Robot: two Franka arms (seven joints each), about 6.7 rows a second.
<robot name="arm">
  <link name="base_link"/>
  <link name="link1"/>
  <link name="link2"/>
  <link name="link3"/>
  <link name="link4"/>
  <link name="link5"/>
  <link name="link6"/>
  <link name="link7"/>
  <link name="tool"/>
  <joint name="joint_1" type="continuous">
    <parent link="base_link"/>
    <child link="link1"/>
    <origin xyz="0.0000 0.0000 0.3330" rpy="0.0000 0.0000 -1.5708"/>
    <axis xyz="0 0 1"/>
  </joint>
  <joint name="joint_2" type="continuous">
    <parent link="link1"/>
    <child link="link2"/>
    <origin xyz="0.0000 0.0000 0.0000" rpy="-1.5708 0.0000 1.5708"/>
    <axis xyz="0 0 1"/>
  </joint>
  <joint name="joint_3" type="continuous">
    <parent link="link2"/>
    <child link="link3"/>
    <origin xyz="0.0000 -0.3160 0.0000" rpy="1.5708 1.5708 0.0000"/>
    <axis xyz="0 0 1"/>
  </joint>
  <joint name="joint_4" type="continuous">
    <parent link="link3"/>
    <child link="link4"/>
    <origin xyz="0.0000 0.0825 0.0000" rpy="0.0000 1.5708 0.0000"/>
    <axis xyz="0 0 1"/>
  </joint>
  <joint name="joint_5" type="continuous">
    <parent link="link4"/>
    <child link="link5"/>
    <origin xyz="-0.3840 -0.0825 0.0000" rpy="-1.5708 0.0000 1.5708"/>
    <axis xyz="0 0 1"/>
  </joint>
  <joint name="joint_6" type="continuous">
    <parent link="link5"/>
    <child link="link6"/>
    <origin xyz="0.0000 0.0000 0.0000" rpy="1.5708 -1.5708 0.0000"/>
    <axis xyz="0 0 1"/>
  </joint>
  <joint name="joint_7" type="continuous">
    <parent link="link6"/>
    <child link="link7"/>
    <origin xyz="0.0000 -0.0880 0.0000" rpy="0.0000 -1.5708 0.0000"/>
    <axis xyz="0 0 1"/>
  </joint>
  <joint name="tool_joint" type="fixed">
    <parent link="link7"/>
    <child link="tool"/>
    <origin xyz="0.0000 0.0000 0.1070" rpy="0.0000 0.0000 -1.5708"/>
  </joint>
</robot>
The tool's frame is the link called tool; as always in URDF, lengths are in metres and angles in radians. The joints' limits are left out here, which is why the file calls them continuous.
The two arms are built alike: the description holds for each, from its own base.
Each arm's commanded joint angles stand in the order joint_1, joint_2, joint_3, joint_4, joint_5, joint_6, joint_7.
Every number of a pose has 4 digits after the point. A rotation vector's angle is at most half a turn.
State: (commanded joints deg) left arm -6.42 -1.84 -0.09 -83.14 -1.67 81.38 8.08; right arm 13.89 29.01 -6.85 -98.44 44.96 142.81 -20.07
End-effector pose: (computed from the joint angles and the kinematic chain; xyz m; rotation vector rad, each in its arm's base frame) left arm 0.5238 -0.0633 0.6843 3.0868 -0.4020 0.0028; right arm 0.6867 0.0907 0.3226 -2.6440 0.0990 -0.4344
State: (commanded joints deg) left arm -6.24 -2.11 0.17 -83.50 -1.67 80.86 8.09; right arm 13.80 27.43 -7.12 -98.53 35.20 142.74 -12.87
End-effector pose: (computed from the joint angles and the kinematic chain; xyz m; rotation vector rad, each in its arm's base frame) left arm 0.5218 -0.0590 0.6831 3.0879 -0.3906 -0.0136; right arm 0.6871 0.0875 0.3413 -2.7379 0.1020 -0.4383
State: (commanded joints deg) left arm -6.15 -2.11 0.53 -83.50 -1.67 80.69 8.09; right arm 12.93 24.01 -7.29 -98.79 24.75 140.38 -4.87
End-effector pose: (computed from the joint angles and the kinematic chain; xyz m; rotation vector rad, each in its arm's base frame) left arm 0.5220 -0.0548 0.6829 3.0891 -0.3785 -0.0180; right arm 0.6831 0.0774 0.3760 -2.8289 0.1256 -0.4418
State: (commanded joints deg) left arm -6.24 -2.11 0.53 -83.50 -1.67 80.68 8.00; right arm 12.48 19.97 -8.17 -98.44 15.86 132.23 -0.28
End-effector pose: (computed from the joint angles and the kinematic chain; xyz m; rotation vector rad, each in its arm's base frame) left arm 0.5219 -0.0556 0.6829 3.0891 -0.3785 -0.0184; right arm 0.6705 0.0656 0.4113 -2.9313 0.0977 -0.3533
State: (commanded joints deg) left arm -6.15 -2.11 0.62 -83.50 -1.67 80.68 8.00; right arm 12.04 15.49 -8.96 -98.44 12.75 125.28 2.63
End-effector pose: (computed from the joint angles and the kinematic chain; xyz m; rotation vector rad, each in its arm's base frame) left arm 0.5220 -0.0539 0.6829 3.0896 -0.3736 -0.0183; right arm 0.6538 0.0518 0.4500 -2.9617 0.1373 -0.2893
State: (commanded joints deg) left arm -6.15 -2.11 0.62 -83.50 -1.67 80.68 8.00; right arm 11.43 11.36 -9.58 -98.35 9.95 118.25 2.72
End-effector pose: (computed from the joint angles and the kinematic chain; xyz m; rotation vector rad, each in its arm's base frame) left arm 0.5220 -0.0539 0.6829 3.0896 -0.3736 -0.0183; right arm 0.6343 0.0366 0.4841 -2.9987 0.1202 -0.2214
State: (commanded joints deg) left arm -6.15 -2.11 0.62 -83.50 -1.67 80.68 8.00; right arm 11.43 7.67 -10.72 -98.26 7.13 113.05 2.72
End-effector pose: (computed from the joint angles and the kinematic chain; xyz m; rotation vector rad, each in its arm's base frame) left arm 0.5220 -0.0539 0.6829 3.0896 -0.3736 -0.0183; right arm 0.6159 0.0211 0.5155 -3.0372 0.1114 -0.1888
